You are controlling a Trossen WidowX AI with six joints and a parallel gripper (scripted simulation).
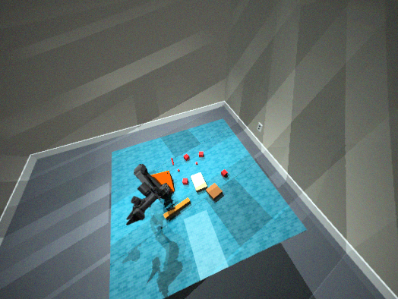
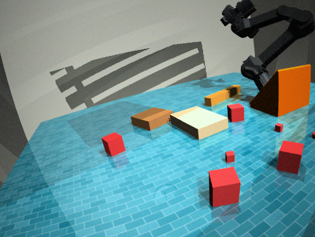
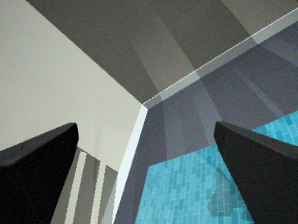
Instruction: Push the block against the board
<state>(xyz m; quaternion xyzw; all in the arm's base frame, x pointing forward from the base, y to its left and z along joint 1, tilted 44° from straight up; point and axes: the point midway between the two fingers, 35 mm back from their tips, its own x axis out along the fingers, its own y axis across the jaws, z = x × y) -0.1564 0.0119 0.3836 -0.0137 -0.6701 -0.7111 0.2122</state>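
The flat brown square block is 59 cm ahead of my gripper tip, 30 cm below it and 9 cm to the left of it. The rest, counted from my gripper tip: pale tan flat board (51 cm ahead, 30 cm below, 22 cm to the left); then long narrow orange board (29 cm below, 27 cm ahead, 8 cm to the left).
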